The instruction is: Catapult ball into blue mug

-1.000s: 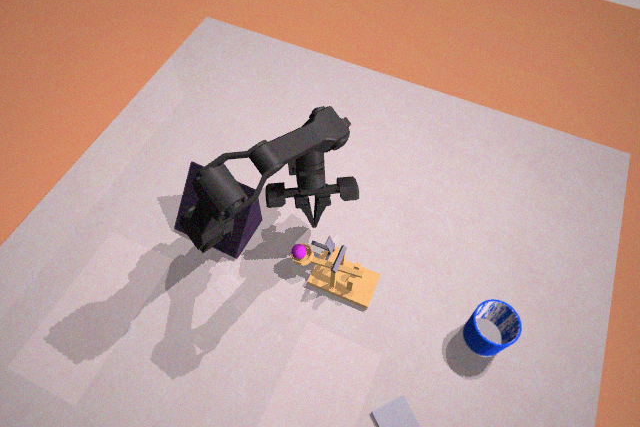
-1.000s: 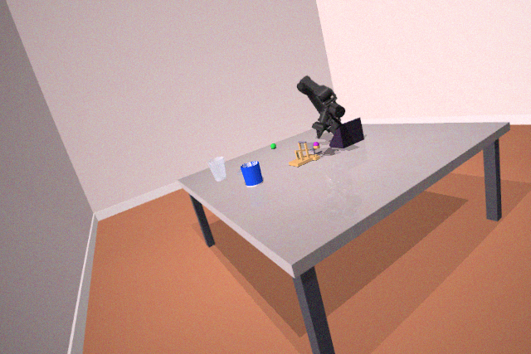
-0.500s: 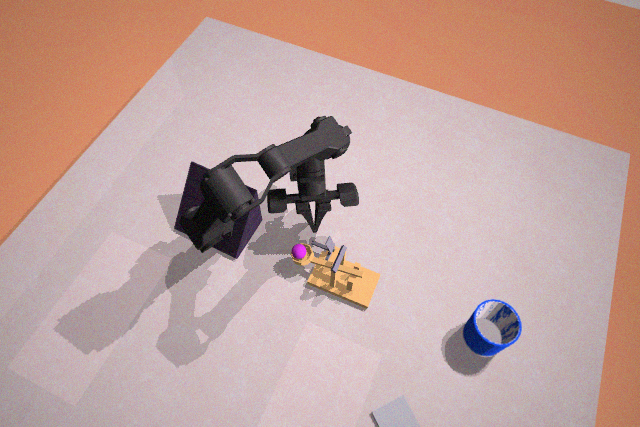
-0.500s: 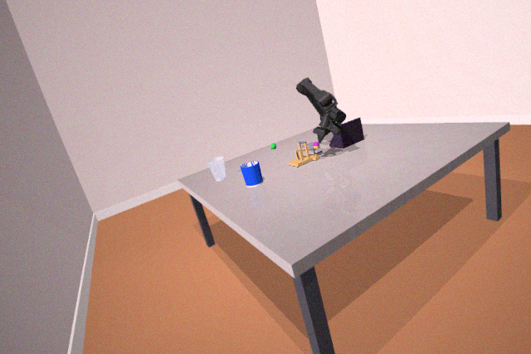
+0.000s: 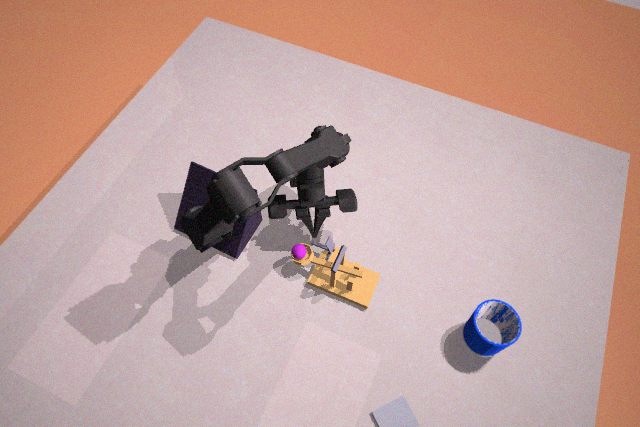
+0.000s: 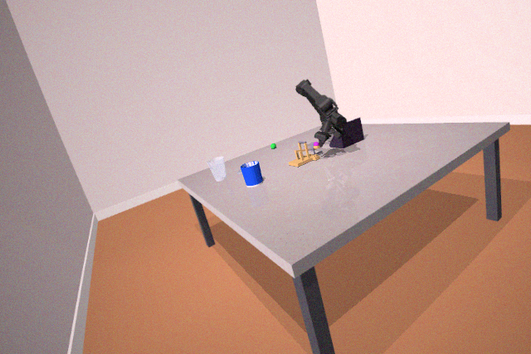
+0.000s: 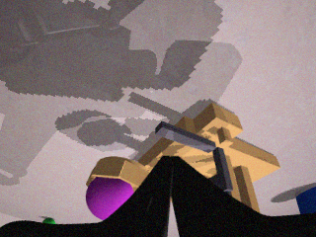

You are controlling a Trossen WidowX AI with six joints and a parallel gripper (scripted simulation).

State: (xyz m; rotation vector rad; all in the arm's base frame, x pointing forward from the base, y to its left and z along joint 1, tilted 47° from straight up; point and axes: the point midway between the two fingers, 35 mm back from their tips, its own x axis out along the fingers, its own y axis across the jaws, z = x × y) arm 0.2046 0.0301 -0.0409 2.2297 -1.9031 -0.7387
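The purple ball lies 50 mm to the right of my gripper tip, 20 mm behind it and 10 mm above it. The rest, counted from my gripper tip: blue mug: 400 mm ahead, 80 mm to the right, 30 mm below; wooden catapult: 50 mm ahead, 30 mm to the right; grey flat piece: 310 mm to the right, 290 mm ahead, 50 mm below.
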